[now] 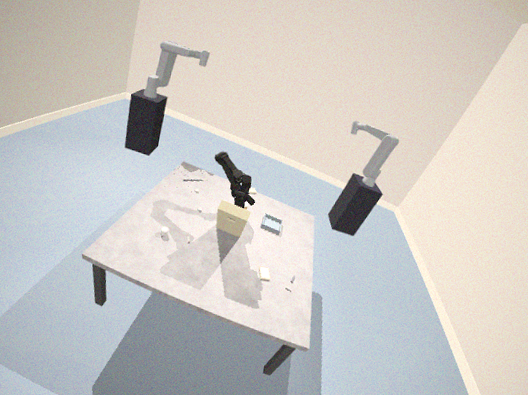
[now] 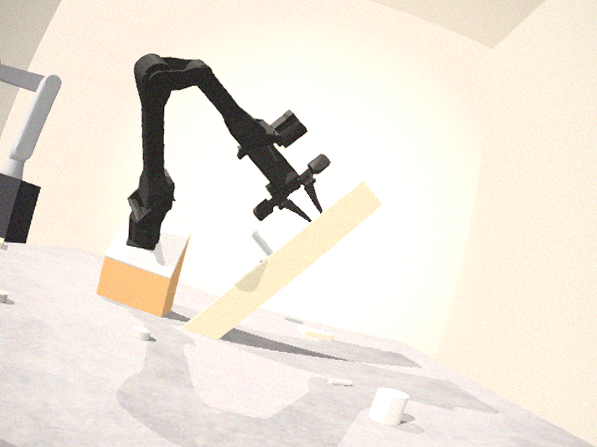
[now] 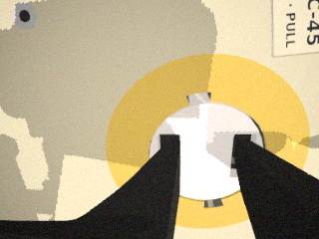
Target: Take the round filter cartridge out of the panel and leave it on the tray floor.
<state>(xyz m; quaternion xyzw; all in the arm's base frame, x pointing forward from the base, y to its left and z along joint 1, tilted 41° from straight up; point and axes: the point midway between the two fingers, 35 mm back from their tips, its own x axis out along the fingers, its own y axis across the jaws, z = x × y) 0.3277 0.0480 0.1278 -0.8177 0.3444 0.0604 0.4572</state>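
My gripper tip is now 1 cm short of the round filter cartridge and 1 cm above it. Round my gripper tip: grey tray: 37 cm behind, 34 cm to the left, 27 cm below.
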